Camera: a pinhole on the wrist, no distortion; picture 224 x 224 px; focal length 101.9 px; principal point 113.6 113.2 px. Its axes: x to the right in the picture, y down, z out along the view. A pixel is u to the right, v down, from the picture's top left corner.
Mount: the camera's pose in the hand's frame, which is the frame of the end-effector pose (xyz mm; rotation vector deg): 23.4 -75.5 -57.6 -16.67 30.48 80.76
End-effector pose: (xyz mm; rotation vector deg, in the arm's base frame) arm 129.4 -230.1 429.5 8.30 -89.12 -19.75
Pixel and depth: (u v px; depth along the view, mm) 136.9 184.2 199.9
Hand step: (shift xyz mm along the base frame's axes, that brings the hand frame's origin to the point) -92.2 115.2 -43.1
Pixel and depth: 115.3 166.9 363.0
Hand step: -248.6 195.3 -46.7
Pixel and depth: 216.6 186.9 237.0
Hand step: -4.5 288.9 3.0
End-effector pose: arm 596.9 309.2 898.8 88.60 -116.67 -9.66
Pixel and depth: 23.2 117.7 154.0
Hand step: 17.9 -102.5 -156.1
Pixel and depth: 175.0 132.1 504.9
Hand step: -501.7 52.6 20.0
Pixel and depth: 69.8 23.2 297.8
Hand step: -106.5 -377.4 -105.9
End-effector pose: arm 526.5 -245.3 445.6 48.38 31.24 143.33
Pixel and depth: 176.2 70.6 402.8
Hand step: -197.8 -80.5 383.4
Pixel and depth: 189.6 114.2 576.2
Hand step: -134.6 -351.4 510.8
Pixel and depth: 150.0 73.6 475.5
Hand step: -141.7 -19.1 451.6
